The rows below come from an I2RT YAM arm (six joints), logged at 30 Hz.
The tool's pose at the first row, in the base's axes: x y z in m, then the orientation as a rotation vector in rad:
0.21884, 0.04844, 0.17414, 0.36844, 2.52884, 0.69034
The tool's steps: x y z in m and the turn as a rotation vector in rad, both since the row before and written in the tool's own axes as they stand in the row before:
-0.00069, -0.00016, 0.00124, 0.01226, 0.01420, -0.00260
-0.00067, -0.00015, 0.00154, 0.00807, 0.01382, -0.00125
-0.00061, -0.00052, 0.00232, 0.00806, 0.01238, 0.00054
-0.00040, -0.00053, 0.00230, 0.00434, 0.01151, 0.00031
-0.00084, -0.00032, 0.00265, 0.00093, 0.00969, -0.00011
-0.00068, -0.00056, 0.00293, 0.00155, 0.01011, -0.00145
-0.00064, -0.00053, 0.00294, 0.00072, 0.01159, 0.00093
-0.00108, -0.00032, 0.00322, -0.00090, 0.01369, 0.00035
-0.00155, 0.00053, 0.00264, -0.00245, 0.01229, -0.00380
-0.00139, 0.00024, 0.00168, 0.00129, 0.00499, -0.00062
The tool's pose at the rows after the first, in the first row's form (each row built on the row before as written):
0.22005, 0.04855, 0.17339, 0.36568, 2.54756, 0.67905
0.22138, 0.04879, 0.17239, 0.36330, 2.56407, 0.67326
0.22298, 0.04905, 0.17055, 0.36359, 2.57917, 0.66756
0.22436, 0.04936, 0.16862, 0.36258, 2.59188, 0.66614
0.22630, 0.04984, 0.16666, 0.36036, 2.60143, 0.66827
0.22818, 0.05029, 0.16429, 0.35644, 2.61166, 0.66930
0.23001, 0.05079, 0.16189, 0.35504, 2.62291, 0.67270
0.23235, 0.05145, 0.15950, 0.35184, 2.63545, 0.67873
0.23495, 0.05246, 0.15813, 0.34293, 2.64600, 0.68496
0.23694, 0.05291, 0.15732, 0.34118, 2.65126, 0.68481

